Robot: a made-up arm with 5 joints.
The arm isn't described. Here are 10 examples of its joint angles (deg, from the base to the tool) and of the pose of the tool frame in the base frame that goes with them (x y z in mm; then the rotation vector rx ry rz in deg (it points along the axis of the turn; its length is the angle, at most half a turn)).
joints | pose
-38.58 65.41 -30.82 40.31 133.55 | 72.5 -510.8 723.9 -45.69 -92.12 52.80
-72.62 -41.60 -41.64 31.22 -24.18 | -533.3 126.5 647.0 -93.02 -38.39 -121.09
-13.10 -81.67 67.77 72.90 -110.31 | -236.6 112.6 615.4 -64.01 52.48 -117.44
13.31 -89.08 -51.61 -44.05 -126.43 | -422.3 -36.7 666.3 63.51 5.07 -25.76
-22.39 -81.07 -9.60 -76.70 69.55 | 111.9 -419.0 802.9 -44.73 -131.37 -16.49
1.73 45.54 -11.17 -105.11 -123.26 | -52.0 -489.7 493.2 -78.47 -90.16 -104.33
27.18 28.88 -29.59 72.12 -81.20 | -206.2 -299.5 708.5 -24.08 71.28 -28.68
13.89 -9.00 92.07 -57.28 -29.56 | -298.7 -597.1 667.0 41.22 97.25 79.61
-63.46 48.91 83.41 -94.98 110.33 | -491.3 539.2 863.2 48.95 -6.05 -49.45
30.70 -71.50 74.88 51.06 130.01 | 393.6 -180.5 594.2 -23.87 -119.97 109.24
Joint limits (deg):
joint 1: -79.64..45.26
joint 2: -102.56..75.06
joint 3: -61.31..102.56
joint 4: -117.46..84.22
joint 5: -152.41..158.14
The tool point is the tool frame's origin. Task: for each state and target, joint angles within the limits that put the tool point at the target. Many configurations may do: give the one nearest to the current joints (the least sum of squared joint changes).
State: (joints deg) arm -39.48 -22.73 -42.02 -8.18 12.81
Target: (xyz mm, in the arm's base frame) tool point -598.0 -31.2 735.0
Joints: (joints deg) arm -70.82 -21.83 -37.40 5.73 4.17
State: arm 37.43 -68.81 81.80 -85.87 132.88
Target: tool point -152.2 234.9 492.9
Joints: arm 45.26 -44.36 75.71 -114.18 118.36
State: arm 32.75 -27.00 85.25 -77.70 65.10
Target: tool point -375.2 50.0 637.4
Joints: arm 45.26 -21.73 58.66 -105.81 73.32
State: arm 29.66 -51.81 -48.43 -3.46 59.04
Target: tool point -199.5 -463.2 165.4
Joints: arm 33.88 -55.33 -61.31 23.83 26.50
